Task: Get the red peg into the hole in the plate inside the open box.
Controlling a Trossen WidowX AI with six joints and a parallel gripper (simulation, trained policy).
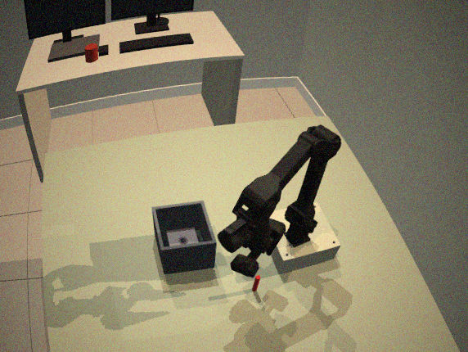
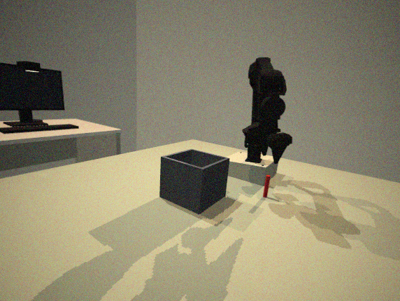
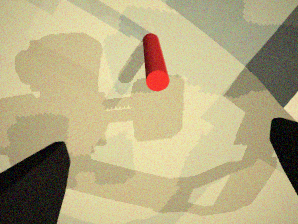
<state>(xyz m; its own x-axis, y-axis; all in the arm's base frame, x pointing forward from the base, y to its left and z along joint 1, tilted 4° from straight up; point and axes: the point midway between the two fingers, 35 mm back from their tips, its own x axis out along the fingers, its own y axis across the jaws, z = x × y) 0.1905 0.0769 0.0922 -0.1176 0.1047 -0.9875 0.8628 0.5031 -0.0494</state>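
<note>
Now: the red peg 100 mm below my gripper tip. Also, from my gripper tip: pale plate (220 mm to the right, 130 mm ahead, 90 mm below).
</note>
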